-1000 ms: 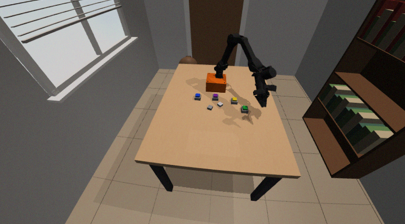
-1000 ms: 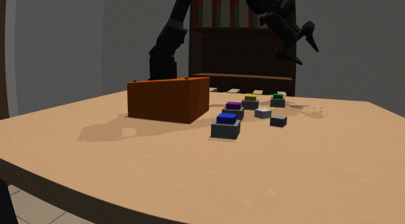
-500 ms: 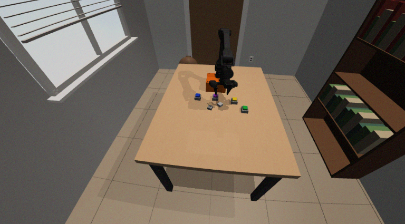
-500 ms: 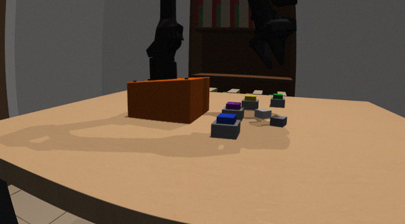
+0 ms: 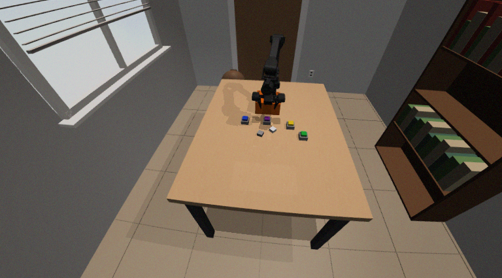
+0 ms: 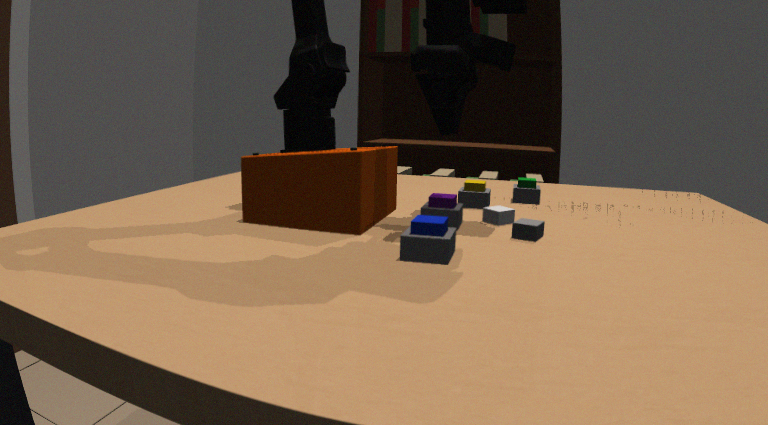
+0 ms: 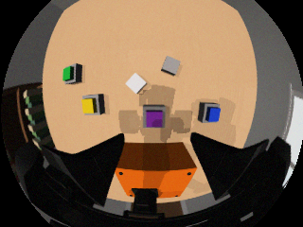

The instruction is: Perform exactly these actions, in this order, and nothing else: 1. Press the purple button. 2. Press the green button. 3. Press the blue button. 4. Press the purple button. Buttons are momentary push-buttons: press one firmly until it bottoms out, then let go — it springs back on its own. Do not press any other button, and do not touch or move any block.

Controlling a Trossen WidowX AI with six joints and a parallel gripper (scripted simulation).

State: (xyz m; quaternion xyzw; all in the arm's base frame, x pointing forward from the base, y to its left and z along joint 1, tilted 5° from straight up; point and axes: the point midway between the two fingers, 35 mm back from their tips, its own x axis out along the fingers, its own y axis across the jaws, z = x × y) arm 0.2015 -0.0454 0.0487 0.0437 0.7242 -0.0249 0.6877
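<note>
Right now my gripper tip is 80 mm above the purple button and 10 mm past it. Also, from my gripper tip: dark grey block (110 mm below, 100 mm ahead, 50 mm to the right); then blue button (140 mm to the right, 80 mm below, 10 mm behind); then light grey block (110 mm below, 70 mm ahead, 30 mm to the left).
</note>
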